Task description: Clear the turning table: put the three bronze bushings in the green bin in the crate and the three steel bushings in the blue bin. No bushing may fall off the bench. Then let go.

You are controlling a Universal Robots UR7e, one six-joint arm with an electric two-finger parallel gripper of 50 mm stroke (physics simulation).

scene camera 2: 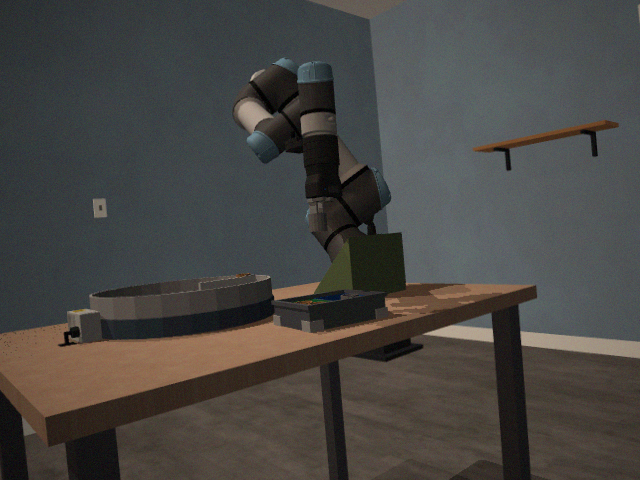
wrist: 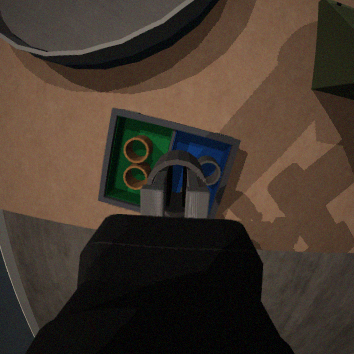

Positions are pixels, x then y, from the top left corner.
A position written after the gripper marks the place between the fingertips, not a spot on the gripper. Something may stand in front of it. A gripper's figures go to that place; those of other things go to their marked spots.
Labels:
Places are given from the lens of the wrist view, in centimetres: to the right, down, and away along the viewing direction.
gripper (wrist: 177, 174): 0, 0, 16
crate (wrist: 165, 135): -2, -7, 34
turning table (wrist: 78, 41): -14, -19, 26

